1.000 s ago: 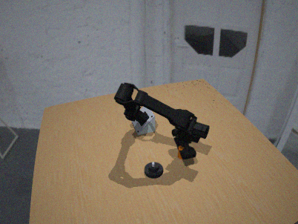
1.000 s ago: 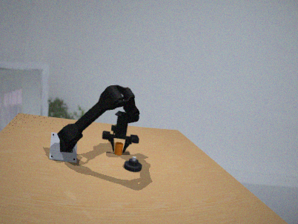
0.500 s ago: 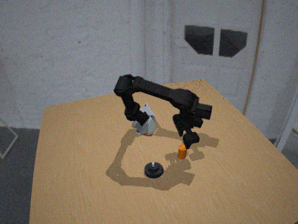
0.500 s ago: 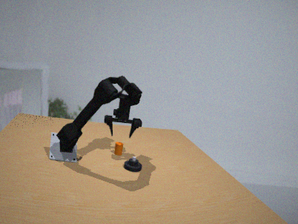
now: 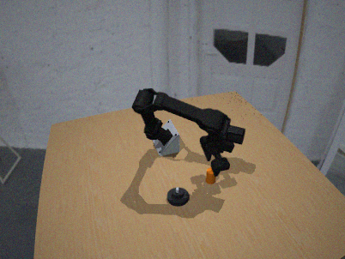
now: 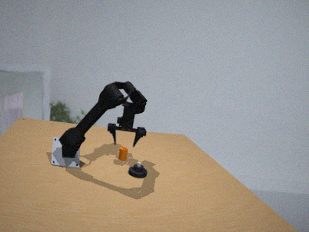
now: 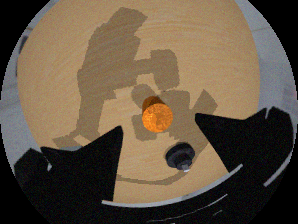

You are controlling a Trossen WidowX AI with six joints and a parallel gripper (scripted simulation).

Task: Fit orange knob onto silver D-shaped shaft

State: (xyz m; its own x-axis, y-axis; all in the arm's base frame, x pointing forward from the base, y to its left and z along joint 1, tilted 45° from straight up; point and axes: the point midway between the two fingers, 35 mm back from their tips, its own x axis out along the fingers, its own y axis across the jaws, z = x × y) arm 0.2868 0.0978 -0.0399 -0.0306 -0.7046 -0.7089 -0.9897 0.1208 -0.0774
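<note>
My gripper tip is 3 cm above the orange knob. The rest, counted from my gripper tip: round pedestal 16 cm to the right, 4 cm below, 4 cm ahead.
</note>
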